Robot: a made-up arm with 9 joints. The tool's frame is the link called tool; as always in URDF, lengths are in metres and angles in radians. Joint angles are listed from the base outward.
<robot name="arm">
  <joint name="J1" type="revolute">
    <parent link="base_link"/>
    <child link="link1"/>
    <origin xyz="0.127 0.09 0.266" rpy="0 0 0"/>
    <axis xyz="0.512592 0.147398 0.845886"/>
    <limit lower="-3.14" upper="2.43"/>
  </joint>
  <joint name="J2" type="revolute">
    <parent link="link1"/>
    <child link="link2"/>
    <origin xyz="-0.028 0.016 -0.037" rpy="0 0 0"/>
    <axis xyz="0 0 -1"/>
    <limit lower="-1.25" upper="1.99"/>
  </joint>
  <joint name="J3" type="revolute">
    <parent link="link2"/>
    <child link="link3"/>
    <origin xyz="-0.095 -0.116 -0.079" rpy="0 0 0"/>
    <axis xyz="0 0 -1"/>
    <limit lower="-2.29" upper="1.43"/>
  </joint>
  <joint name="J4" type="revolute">
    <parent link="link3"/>
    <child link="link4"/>
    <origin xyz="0.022 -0.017 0.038" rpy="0 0 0"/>
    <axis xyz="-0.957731 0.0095 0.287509"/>
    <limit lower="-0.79" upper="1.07"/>
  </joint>
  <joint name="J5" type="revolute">
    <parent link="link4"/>
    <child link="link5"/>
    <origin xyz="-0.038 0.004 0.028" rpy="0 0 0"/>
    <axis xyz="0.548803 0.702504 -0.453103"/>
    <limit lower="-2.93" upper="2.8"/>
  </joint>
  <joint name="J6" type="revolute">
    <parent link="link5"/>
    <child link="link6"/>
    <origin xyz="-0.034 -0.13 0.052" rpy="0 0 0"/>
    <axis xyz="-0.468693 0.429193 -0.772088"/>
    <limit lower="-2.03" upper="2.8"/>
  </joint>
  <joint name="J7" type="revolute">
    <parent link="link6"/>
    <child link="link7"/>
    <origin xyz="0.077 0.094 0.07" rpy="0 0 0"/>
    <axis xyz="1 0 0"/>
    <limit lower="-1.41" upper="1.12"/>
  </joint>
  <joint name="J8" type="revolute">
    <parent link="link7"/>
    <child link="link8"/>
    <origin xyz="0.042 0.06 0.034" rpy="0 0 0"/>
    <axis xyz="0 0 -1"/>
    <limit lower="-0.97" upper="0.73"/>
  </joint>
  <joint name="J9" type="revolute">
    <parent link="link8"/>
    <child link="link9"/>
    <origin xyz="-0.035 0.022 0.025" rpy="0 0 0"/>
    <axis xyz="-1 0 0"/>
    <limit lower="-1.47" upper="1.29"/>
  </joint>
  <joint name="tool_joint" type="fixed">
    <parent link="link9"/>
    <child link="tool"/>
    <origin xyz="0.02 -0.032 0.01" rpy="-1.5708 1.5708 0"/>
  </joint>
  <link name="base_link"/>
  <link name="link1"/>
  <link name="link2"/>
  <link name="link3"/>
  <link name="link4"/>
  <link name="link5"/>
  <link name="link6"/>
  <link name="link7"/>
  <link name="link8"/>
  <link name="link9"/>
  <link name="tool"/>
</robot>
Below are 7 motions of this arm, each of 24 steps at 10 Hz.
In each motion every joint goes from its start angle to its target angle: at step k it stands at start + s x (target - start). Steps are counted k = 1, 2, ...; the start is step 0. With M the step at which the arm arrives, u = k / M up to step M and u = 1 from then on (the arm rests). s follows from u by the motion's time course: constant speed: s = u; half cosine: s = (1 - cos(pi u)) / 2; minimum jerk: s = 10 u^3 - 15 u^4 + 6 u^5.
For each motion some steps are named. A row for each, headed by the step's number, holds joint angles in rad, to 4 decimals.
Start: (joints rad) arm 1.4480 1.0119 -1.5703 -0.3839 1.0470 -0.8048 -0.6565 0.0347 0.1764
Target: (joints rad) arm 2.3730 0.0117 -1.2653 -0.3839 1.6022 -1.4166 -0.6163 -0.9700 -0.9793
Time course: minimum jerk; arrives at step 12
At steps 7, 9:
7: 2.0524 0.3584 -1.3710 -0.3839 1.4098 -1.2045 -0.6302 -0.6218 -0.5787
9: 2.2772 0.1152 -1.2969 -0.3839 1.5447 -1.3533 -0.6205 -0.8660 -0.8597

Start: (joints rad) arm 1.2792 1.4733 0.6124 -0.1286 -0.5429 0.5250 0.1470 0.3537 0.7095
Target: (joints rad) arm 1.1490 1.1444 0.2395 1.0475 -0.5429 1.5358 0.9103 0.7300 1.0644
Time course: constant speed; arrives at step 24
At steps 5, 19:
5: 1.2521 1.4048 0.5347 0.1164 -0.5429 0.7356 0.3060 0.4321 0.7834
19: 1.1761 1.2129 0.3172 0.8025 -0.5429 1.3252 0.7513 0.6516 0.9905

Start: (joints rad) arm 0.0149 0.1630 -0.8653 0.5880 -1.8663 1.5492 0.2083 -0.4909 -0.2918
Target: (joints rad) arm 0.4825 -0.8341 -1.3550 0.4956 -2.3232 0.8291 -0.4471 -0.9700 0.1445
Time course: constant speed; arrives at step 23
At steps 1, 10, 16, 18, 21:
1: 0.0352 0.1196 -0.8866 0.5840 -1.8862 1.5179 0.1798 -0.5117 -0.2728
10: 0.2182 -0.2705 -1.0782 0.5478 -2.0650 1.2361 -0.0767 -0.6992 -0.1021
16: 0.3402 -0.5306 -1.2060 0.5237 -2.1841 1.0483 -0.2476 -0.8242 0.0117
18: 0.3808 -0.6173 -1.2485 0.5157 -2.2239 0.9856 -0.3046 -0.8658 0.0497
21: 0.4418 -0.7474 -1.3124 0.5036 -2.2835 0.8917 -0.3901 -0.9283 0.1066

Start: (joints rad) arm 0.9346 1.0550 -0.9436 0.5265 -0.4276 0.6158 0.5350 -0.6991 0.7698
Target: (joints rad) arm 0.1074 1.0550 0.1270 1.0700 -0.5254 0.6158 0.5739 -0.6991 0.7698
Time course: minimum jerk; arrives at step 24
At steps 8, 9, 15, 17, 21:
8: 0.7610 1.0550 -0.7189 0.6406 -0.4481 0.6158 0.5432 -0.6991 0.7698
9: 0.7069 1.0550 -0.6490 0.6761 -0.4545 0.6158 0.5457 -0.6991 0.7698
15: 0.3351 1.0550 -0.1676 0.9204 -0.4985 0.6158 0.5632 -0.6991 0.7698
17: 0.2333 1.0550 -0.0360 0.9873 -0.5105 0.6158 0.5680 -0.6991 0.7698
21: 0.1207 1.0550 0.1098 1.0613 -0.5238 0.6158 0.5733 -0.6991 0.7698

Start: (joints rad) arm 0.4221 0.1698 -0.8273 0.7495 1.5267 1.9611 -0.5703 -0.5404 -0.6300
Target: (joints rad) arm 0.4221 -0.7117 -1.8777 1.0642 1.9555 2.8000 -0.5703 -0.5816 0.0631
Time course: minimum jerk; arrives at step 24
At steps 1, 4, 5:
1: 0.4221 0.1692 -0.8280 0.7497 1.5270 1.9617 -0.5703 -0.5404 -0.6295
4: 0.4221 0.1385 -0.8646 0.7607 1.5419 1.9909 -0.5703 -0.5419 -0.6054
5: 0.4221 0.1129 -0.8951 0.7698 1.5544 2.0152 -0.5703 -0.5431 -0.5853

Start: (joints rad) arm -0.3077 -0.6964 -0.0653 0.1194 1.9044 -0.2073 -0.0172 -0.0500 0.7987
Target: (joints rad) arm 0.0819 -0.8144 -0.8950 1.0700 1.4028 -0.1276 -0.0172 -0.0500 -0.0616
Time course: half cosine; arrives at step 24
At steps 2, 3, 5, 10, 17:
2: -0.3011 -0.6984 -0.0794 0.1356 1.8959 -0.2059 -0.0172 -0.0500 0.7840
3: -0.2929 -0.7009 -0.0969 0.1556 1.8853 -0.2043 -0.0172 -0.0500 0.7660
5: -0.2674 -0.7086 -0.1510 0.2176 1.8526 -0.1991 -0.0172 -0.0500 0.7098
10: -0.1633 -0.7401 -0.3728 0.4717 1.7185 -0.1778 -0.0172 -0.0500 0.4799
17: 0.0057 -0.7913 -0.7327 0.8840 1.5009 -0.1432 -0.0172 -0.0500 0.1067

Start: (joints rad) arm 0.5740 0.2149 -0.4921 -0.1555 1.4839 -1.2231 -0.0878 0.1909 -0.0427
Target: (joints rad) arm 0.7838 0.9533 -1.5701 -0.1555 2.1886 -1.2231 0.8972 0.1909 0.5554
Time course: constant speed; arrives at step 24
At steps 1, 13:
1: 0.5827 0.2457 -0.5370 -0.1555 1.5133 -1.2231 -0.0468 0.1909 -0.0178
13: 0.6876 0.6149 -1.0760 -0.1555 1.8656 -1.2231 0.4457 0.1909 0.2813

